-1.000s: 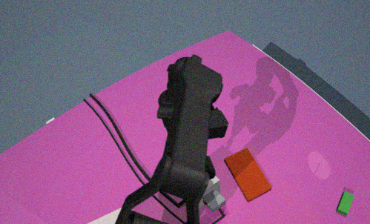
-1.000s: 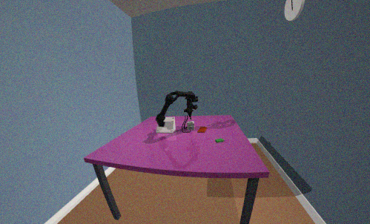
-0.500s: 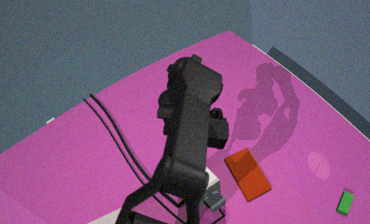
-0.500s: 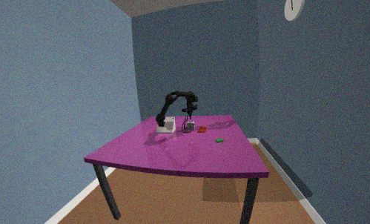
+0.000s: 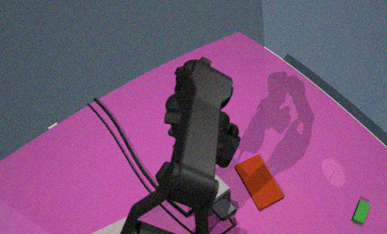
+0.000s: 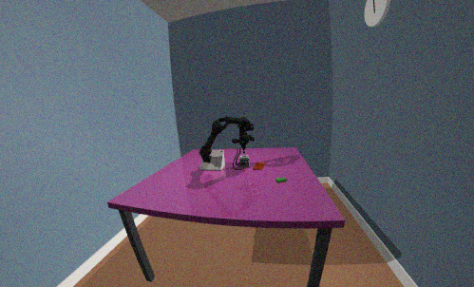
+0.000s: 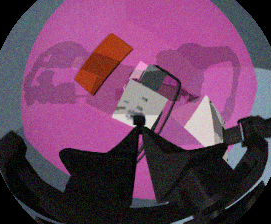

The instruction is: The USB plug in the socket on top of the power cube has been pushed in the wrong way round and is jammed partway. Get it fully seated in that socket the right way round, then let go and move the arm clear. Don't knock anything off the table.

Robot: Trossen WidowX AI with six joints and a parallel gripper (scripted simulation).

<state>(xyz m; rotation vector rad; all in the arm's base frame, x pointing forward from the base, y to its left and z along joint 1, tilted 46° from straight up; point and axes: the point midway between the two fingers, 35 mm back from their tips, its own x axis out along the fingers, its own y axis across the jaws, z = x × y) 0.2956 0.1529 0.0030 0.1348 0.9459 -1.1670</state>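
Right now the dark USB plug is 20 mm below my gripper tip. Also, from my gripper tip: small green block 310 mm ahead, 300 mm to the right, 130 mm below; then flat orange-red block 130 mm ahead, 40 mm to the right, 130 mm below.
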